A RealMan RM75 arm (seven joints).
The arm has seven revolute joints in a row. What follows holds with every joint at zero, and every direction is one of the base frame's. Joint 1 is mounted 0.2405 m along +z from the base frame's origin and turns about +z. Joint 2 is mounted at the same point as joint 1 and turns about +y. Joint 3 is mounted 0.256 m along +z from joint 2 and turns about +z. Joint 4 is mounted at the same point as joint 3 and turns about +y. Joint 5 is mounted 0.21 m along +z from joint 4 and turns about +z. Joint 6 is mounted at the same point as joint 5 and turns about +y. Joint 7 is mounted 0.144 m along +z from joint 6 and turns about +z. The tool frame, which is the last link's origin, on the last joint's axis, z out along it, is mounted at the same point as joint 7; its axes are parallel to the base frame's.
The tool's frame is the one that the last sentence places.
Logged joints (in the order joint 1, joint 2, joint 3, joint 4, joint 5, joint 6, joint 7), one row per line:
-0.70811 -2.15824 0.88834 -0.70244 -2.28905 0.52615 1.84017
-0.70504 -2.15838 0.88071 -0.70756 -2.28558 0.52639 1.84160
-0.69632 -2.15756 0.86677 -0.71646 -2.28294 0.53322 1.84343
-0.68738 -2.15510 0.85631 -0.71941 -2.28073 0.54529 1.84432
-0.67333 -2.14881 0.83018 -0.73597 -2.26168 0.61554 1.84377
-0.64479 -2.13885 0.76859 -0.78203 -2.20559 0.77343 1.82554
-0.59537 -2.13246 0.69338 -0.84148 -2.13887 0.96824 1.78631
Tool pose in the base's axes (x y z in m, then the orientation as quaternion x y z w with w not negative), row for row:
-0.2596 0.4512 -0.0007 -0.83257 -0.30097 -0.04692 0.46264
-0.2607 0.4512 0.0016 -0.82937 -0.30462 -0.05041 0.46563
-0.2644 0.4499 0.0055 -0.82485 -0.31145 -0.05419 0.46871
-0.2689 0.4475 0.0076 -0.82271 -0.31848 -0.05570 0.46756
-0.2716 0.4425 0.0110 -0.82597 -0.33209 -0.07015 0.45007
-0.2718 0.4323 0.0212 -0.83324 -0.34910 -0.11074 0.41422
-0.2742 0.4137 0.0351 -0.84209 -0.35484 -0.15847 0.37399
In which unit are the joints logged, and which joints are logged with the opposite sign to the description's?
The joints are logged in radians. Opposite sign: joint 4, joint 5, joint 7.
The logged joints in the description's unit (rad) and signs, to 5 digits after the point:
-0.70811 -2.15824 0.88834 0.70244 2.28905 0.52615 -1.84017
-0.70504 -2.15838 0.88071 0.70756 2.28558 0.52639 -1.84160
-0.69632 -2.15756 0.86677 0.71646 2.28294 0.53322 -1.84343
-0.68738 -2.15510 0.85631 0.71941 2.28073 0.54529 -1.84432
-0.67333 -2.14881 0.83018 0.73597 2.26168 0.61554 -1.84377
-0.64479 -2.13885 0.76859 0.78203 2.20559 0.77343 -1.82554
-0.59537 -2.13246 0.69338 0.84148 2.13887 0.96824 -1.78631

